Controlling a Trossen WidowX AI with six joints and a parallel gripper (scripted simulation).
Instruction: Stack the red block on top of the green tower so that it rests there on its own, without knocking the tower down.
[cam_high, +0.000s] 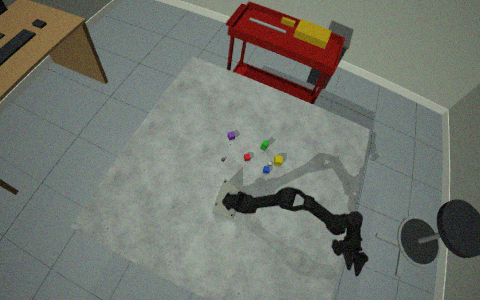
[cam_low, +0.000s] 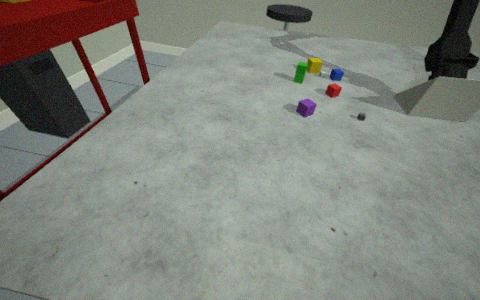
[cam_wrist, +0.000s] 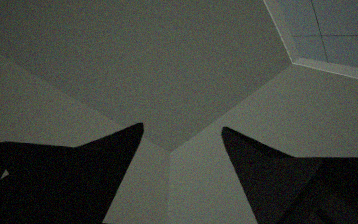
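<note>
The red block lies 620 mm to the left of my gripper tip, 380 mm ahead of it and 330 mm below it. Also, from my gripper tip: blue block (490 mm to the left, 380 mm ahead, 330 mm below); yellow block (460 mm to the left, 460 mm ahead, 320 mm below); small dark piece (720 mm to the left, 330 mm below, 310 mm ahead).
</note>
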